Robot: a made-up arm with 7 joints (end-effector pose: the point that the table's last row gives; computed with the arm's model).
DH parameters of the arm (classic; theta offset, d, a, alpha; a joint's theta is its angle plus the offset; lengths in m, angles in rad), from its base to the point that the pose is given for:
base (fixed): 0.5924 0 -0.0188 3.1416
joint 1: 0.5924 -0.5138 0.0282 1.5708
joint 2: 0 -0.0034 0.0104 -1.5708
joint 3: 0 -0.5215 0.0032 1.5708
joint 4: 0 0.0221 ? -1.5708
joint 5: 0 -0.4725 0.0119 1.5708
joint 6: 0 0.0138 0.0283 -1.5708
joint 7: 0.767 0 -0.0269 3.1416
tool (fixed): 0.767 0.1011 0 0
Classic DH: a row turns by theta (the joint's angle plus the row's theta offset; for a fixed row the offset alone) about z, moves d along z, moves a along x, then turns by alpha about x.
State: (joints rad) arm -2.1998 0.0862 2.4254 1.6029 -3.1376 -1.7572 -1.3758
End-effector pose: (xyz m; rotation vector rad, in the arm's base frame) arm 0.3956 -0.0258 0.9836 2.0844 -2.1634 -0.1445
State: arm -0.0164 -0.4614 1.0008 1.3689 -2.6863 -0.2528 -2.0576
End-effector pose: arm 0.0329 -0.4668 1.2604 0.0117 1.6770 -1.7996
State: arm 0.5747 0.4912 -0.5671 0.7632 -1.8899 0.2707 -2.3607
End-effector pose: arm 0.7324 -0.1739 1.2244 -0.9962 0.6687 -1.5879
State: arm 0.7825 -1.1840 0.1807 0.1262 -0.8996 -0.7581 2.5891
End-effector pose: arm -0.7071 0.6817 0.9736 1.4876 -1.3175 -1.6294
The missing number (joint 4, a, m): -0.0256
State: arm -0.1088 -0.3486 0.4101 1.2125 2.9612 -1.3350 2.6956
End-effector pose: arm 0.2840 -0.1675 1.3173 0.8085 2.0592 0.4619
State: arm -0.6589 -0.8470 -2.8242 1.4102 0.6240 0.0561 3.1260
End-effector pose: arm -0.7354 -0.3231 0.5096 1.2332 -1.9097 -0.3916
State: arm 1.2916 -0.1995 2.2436 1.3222 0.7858 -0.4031 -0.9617
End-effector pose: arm -0.5638 0.2439 1.1398 1.6037 -0.3455 -2.5845
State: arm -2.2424 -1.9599 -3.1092 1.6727 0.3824 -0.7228 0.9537
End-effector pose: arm 0.1663 -0.1496 -0.2000 -0.5492 2.8021 -0.0912
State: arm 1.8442 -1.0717 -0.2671 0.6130 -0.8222 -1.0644 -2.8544
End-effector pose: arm 0.2230 0.6732 1.2477 -1.2204 0.9062 1.9531
